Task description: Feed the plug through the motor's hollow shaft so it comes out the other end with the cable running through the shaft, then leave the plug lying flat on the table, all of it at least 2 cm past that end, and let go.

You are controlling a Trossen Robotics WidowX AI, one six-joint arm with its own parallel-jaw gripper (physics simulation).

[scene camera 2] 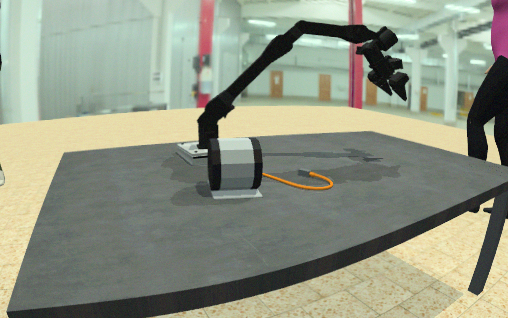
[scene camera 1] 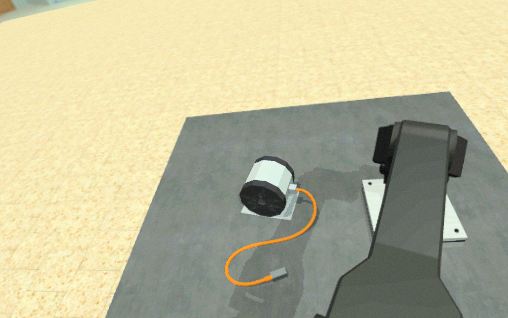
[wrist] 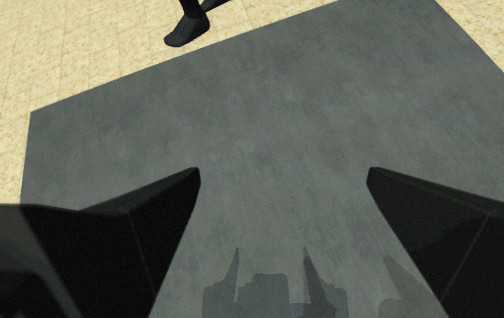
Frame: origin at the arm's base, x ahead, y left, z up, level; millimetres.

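Seen in the pictures: gripper, between the fingertips: (scene camera 2: 398, 97) (wrist: 282, 175).
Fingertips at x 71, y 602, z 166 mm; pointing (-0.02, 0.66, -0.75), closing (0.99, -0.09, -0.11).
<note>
Offsets run from my fingertips to a thing's top centre. "spot": to the spot under its first point. Level surfaces: height alone.
The motor {dx +213, dy -592, dz -95 mm} (scene camera 1: 270, 175) (scene camera 2: 236, 164) is a white drum with black end rings, lying on its side on a pale base plate. The end face {spot: dx +211, dy -545, dz -130 mm} (scene camera 1: 263, 197) towards scene camera 1 is dark, and its bore is hard to make out. An orange cable (scene camera 1: 315, 210) (scene camera 2: 320, 188) leaves the motor's side and curves in an S over the table. The grey plug {dx +152, dy -407, dz -183 mm} (scene camera 1: 279, 273) (scene camera 2: 304, 173) at its end lies flat on the table, outside the motor. My gripper (scene camera 2: 395, 96) (wrist: 282, 175) is open and empty, high above the table and away from the plug. Scene camera 1 does not show its fingertips.
The dark grey table {dz -197 mm} (scene camera 1: 210, 145) (scene camera 2: 150, 240) (wrist: 280, 100) carries everything. The arm's white base plate (scene camera 1: 455, 227) (scene camera 2: 187, 150) is bolted beside the motor. The arm covers part of the table in scene camera 1. A person in a pink top (scene camera 2: 500, 30) stands beyond the table.
</note>
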